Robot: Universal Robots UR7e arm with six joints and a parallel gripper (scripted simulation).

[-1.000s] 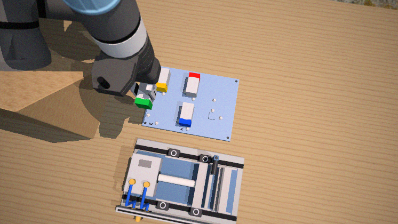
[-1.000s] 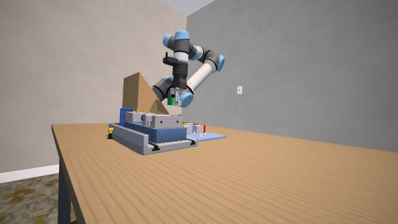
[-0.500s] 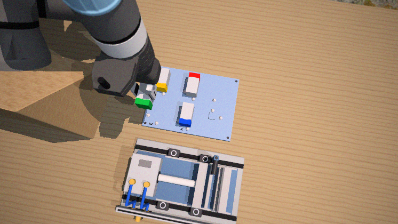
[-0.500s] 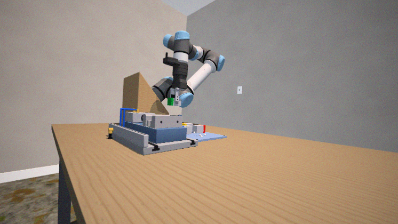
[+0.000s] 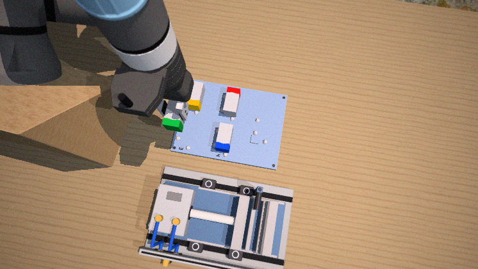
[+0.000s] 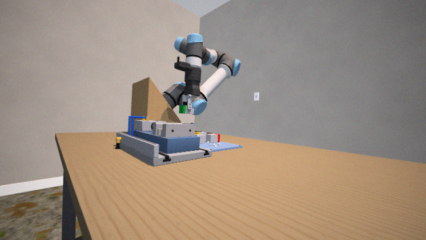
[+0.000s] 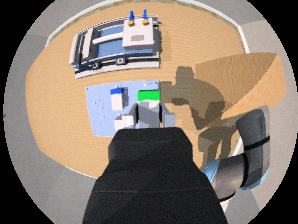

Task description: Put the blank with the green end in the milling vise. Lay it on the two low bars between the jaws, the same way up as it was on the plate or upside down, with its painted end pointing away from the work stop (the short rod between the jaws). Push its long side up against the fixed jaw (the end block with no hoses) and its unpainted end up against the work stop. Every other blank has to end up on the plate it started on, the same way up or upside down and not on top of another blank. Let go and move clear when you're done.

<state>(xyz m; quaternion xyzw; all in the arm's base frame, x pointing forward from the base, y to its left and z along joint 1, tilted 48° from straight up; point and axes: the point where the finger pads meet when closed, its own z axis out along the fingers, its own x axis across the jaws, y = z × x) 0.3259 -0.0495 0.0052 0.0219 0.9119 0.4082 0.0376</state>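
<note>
Now: the fixed jaw 22 cm ahead of my hand, 18 cm to the right of it and 9 cm below it. Also, from my hand: yellow-ended blank: 9 cm to the left, 14 cm below; then blue-ended blank: 9 cm ahead, 14 cm below; then green-ended blank: 2 cm below.
</note>
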